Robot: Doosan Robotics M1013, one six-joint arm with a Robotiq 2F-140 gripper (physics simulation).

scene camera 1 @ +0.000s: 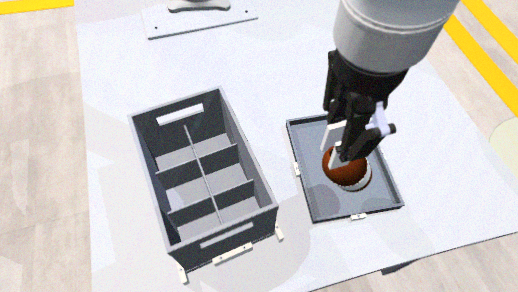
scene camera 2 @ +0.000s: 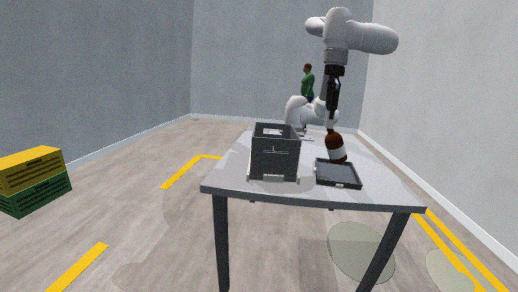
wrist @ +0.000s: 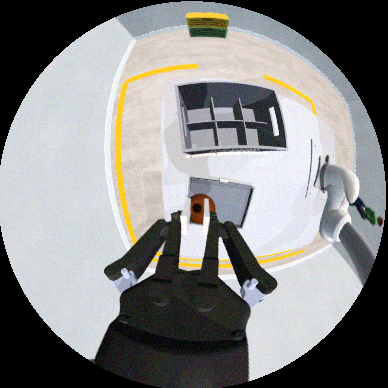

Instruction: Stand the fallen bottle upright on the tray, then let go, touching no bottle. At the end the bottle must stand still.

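Seen in the pictures: gripper, fingertip midpoint: (scene camera 1: 333,156) (scene camera 2: 328,127) (wrist: 197,205); arm's base, link origin: (wrist: 322,175).
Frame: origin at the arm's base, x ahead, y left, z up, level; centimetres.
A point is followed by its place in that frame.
The brown bottle with a white band (scene camera 1: 350,172) {x 72.4, y 25.9, z 18.7 cm} (scene camera 2: 334,141) {x 73.2, y 26.0, z 17.1 cm} (wrist: 201,198) {x 69.9, y 22.7, z 18.1 cm} hangs neck up over the tray, leaning somewhat, its base toward the right in scene camera 2. My gripper (scene camera 1: 334,150) {x 70.7, y 23.0, z 21.5 cm} (scene camera 2: 330,125) {x 70.7, y 23.0, z 21.5 cm} (wrist: 197,205) {x 70.7, y 23.0, z 21.5 cm} points down and is shut on the bottle's neck, one pad on each side. The grey tray (scene camera 1: 312,150) {x 57.5, y 25.0, z -0.8 cm} (scene camera 2: 337,174) {x 62.1, y 31.1, z -0.8 cm} (wrist: 232,200) {x 56.1, y 27.7, z -0.8 cm} lies flat on the table. In scene camera 2 the base appears above the tray's back part; the exact gap is hard to tell. The fingers partly hide the neck in scene camera 1.
A dark grey crate with dividers (scene camera 1: 260,227) {x 76.9, y 10.7, z 8.0 cm} (scene camera 2: 275,162) {x 78.7, y 5.2, z 6.8 cm} (wrist: 235,150) {x 62.8, y 9.9, z 9.1 cm} stands on the table beside the tray, left of it in both scene views. The arm's base plate (scene camera 1: 200,25) {x 14.3, y 0.0, z -0.2 cm} is at the table's back. A person in green (scene camera 2: 307,85) stands behind the table.
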